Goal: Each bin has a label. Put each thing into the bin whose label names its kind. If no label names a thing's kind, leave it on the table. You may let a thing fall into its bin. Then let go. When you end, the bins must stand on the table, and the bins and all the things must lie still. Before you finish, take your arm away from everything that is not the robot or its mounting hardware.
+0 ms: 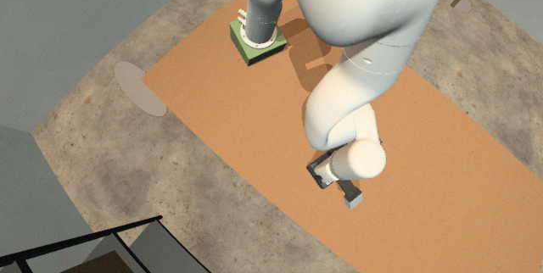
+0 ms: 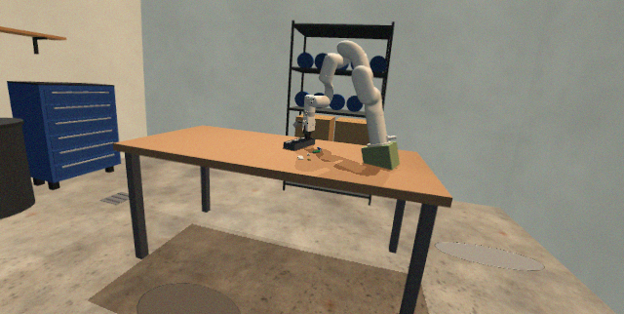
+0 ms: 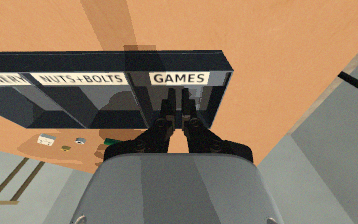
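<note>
Now: the dark three-part bin 4 cm ahead of my hand, 8 cm to the left of it and 2 cm below it. From my hand the other things lie so: blue battery: 9 cm behind, 12 cm to the left, 3 cm below; then green battery: 8 cm behind, 20 cm to the left, 3 cm below; then metal nut: 5 cm behind, 27 cm to the left, 4 cm below.
</note>
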